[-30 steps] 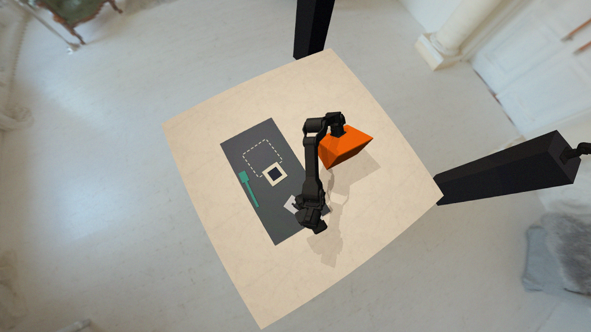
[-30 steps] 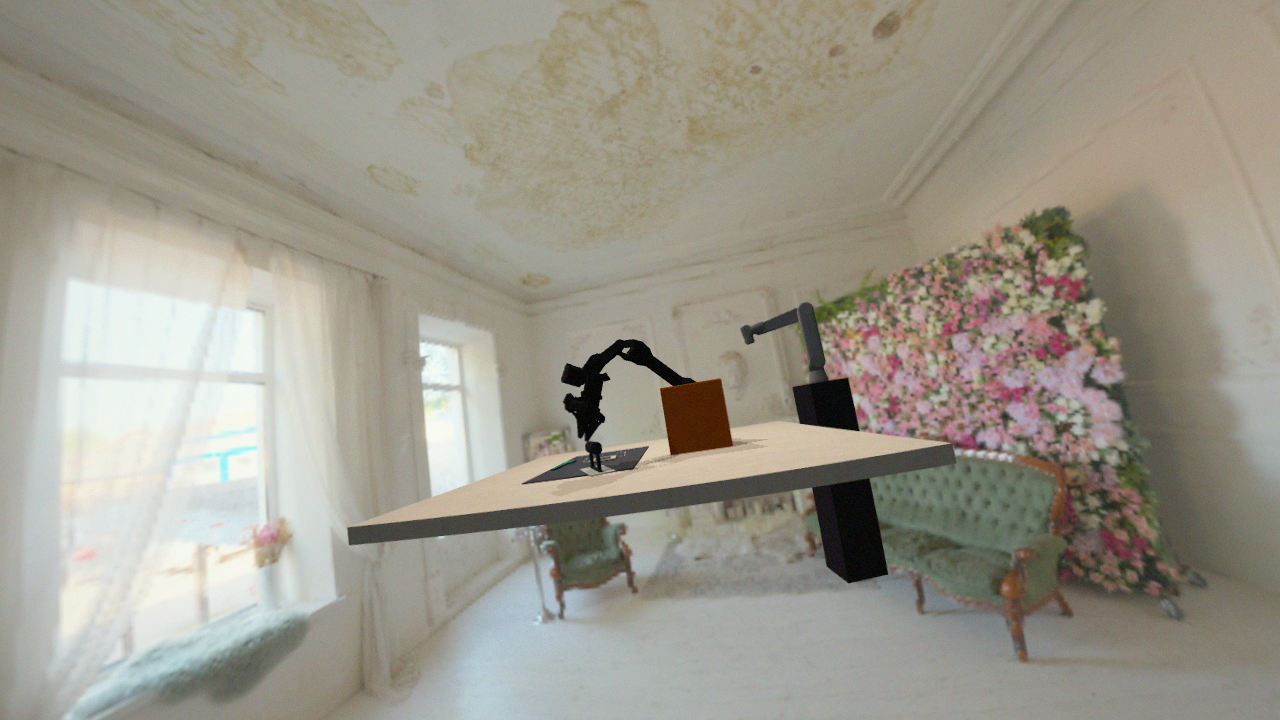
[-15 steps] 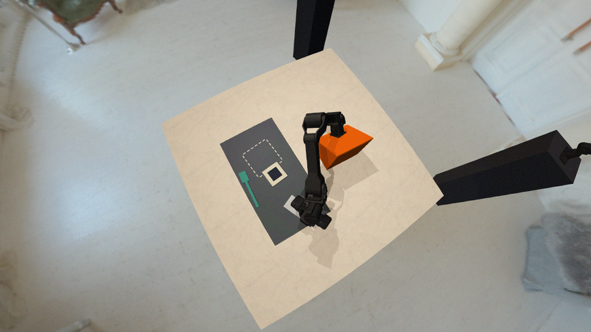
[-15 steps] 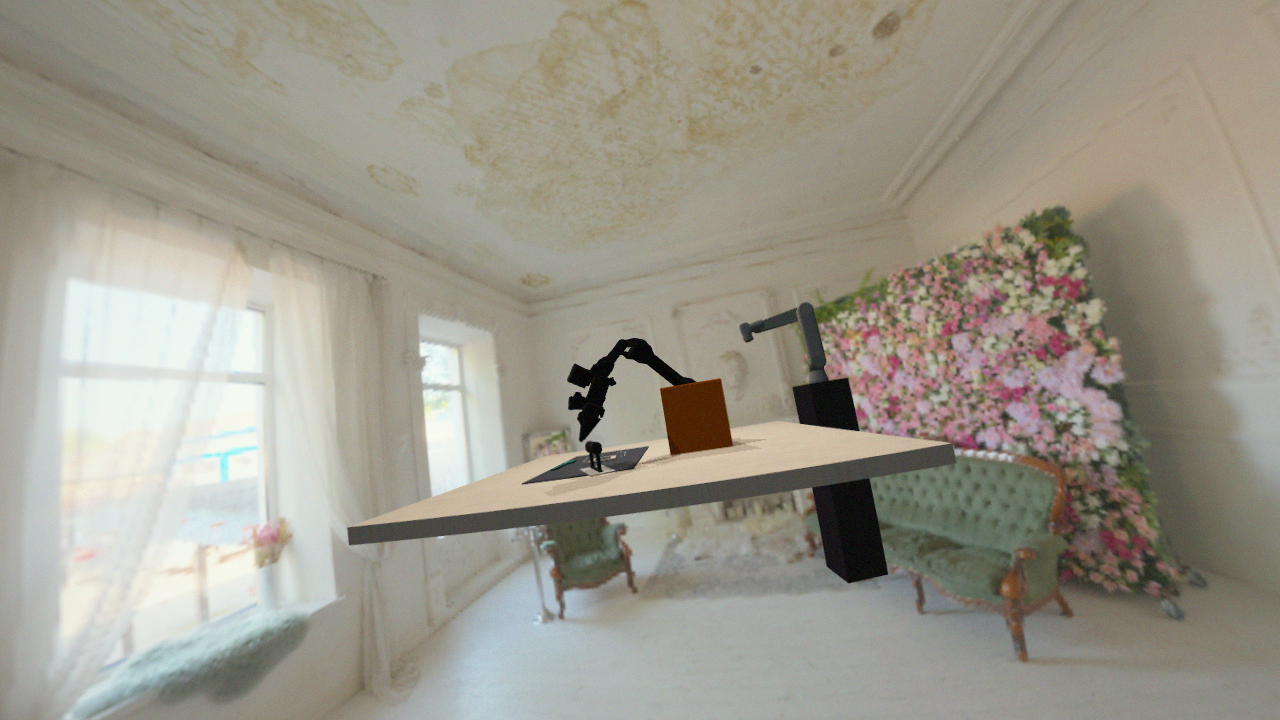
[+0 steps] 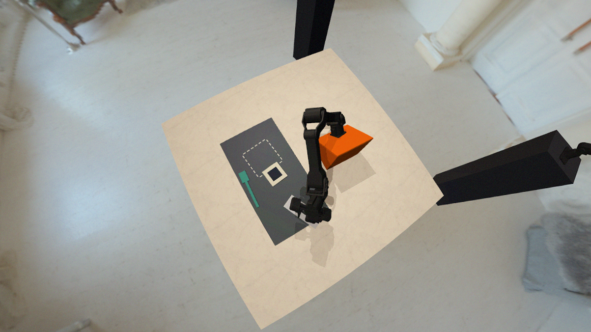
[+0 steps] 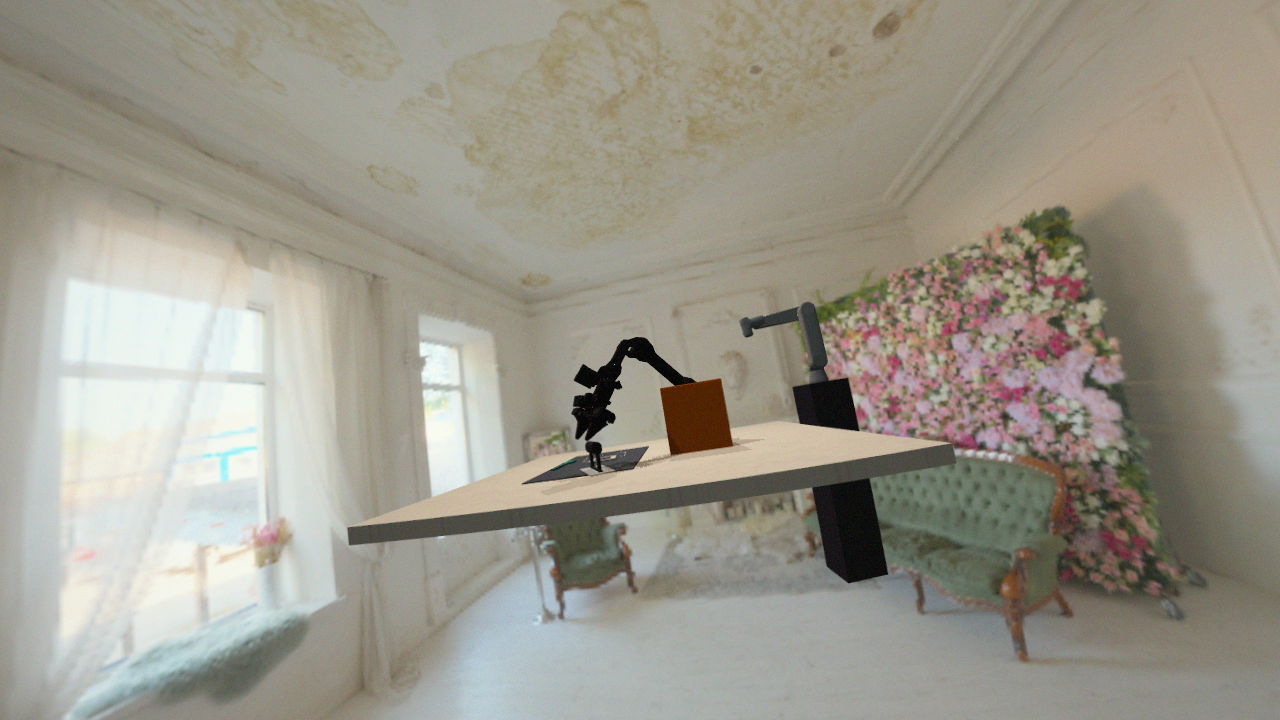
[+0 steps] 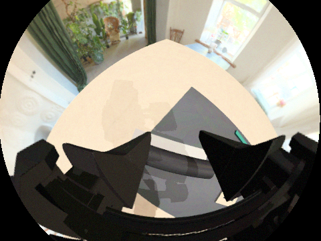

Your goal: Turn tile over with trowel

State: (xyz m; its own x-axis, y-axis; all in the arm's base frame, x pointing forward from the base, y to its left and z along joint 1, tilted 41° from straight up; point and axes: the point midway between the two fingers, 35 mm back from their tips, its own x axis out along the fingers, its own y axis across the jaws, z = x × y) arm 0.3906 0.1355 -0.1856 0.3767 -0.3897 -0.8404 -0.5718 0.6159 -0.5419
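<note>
The small trowel is 20 mm behind my gripper tip, 50 mm to the right of it and 60 mm below it. The rest, counted from my gripper tip: teal flat tool 120 mm ahead, 320 mm to the right, 100 mm below; mat 10 mm behind, 280 mm to the right, 120 mm below; tile 30 mm behind, 280 mm to the right, 100 mm below.
</note>
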